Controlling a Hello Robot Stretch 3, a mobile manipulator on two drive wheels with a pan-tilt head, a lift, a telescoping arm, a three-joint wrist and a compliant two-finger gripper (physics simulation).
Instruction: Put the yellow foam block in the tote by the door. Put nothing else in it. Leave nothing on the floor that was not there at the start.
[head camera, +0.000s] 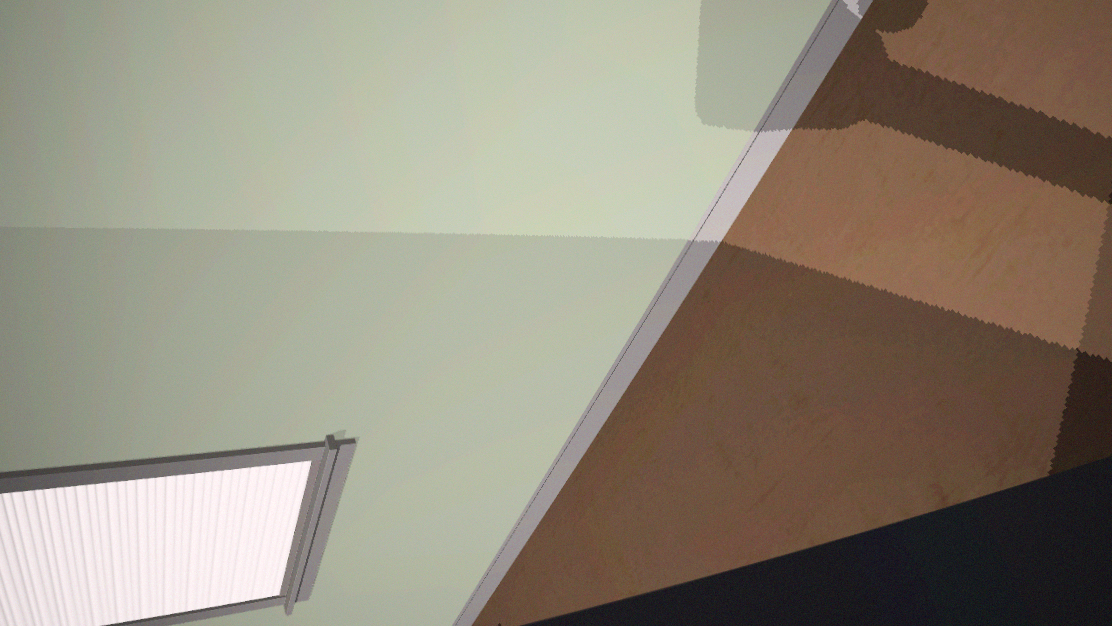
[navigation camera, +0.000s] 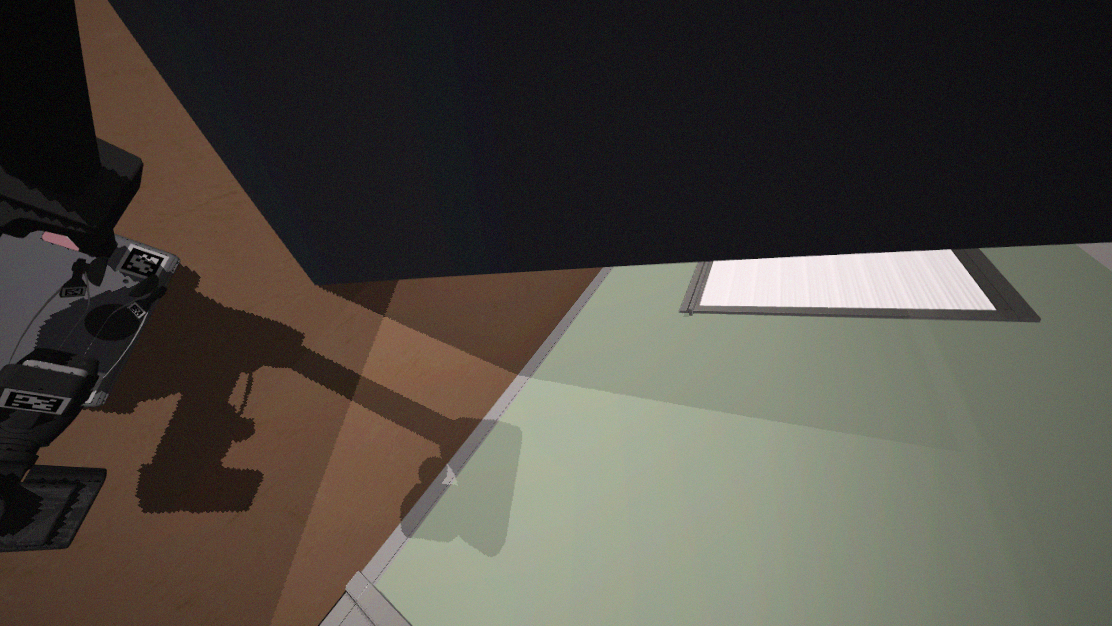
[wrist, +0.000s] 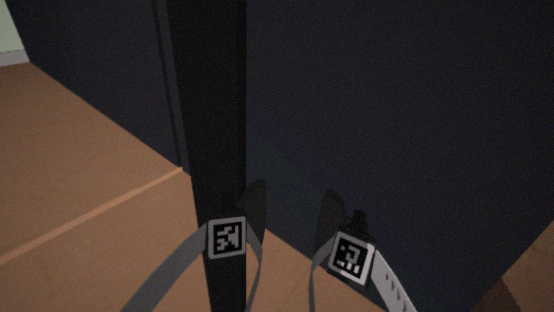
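Pixels of known places: gripper, between the fingertips: (navigation camera: 130, 267) (wrist: 292, 207); robot's base, origin of its link: (navigation camera: 113, 318).
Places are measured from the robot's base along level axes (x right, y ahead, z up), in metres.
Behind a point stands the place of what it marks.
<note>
My gripper (wrist: 292, 207) @[x -0.094, y -0.008, z 0.525 m] is open in the wrist view, its two dark fingertips apart with no object between them. It is in front of a large dark flat-sided body, with brown floor below. The yellow foam block does not show in the head, navigation or wrist view. The tote by the door does not show in these views either.
A large dark box-like body (head camera: 972, 559) @[x -0.265, y 0.321, z 0.762 m] (navigation camera: 622, 132) @[x -0.327, y 0.230, z 1.106 m] (wrist: 400, 110) @[x -0.376, y 0.160, z 0.482 m] stands close by. A black upright post (wrist: 215, 100) is beside the fingers. A pale green wall (head camera: 389, 155) @[x -0.019, y 1.375, z 0.855 m] (navigation camera: 700, 497) @[x 0.138, y 1.266, z 1.053 m] meets brown floor (head camera: 739, 435) @[x -0.604, y 1.317, z 0.000 m] (navigation camera: 342, 513) @[x 0.490, y 0.708, z 0.000 m]. My base (navigation camera: 23, 295) @[x -0.011, y -0.113, z 0.160 m] is at the left.
</note>
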